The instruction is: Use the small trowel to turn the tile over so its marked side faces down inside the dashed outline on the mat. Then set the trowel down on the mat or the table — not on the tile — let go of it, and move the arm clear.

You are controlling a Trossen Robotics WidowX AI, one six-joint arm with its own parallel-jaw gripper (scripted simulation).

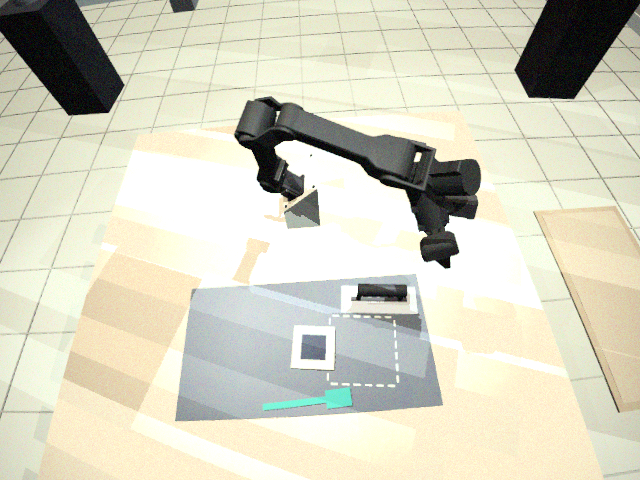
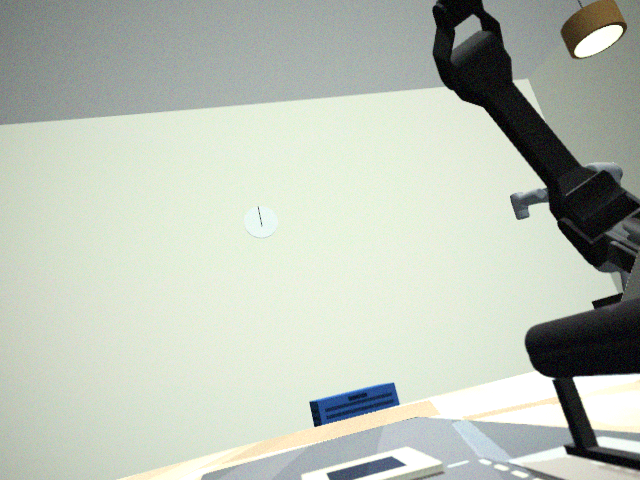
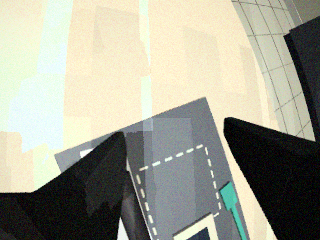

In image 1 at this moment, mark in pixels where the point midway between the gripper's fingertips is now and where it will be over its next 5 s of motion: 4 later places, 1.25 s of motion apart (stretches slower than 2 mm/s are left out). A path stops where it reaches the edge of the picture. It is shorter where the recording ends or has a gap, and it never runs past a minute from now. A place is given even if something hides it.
My gripper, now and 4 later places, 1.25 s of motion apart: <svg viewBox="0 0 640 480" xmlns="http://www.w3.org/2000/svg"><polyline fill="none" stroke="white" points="446,259 385,289 383,293 384,289 384,285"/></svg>
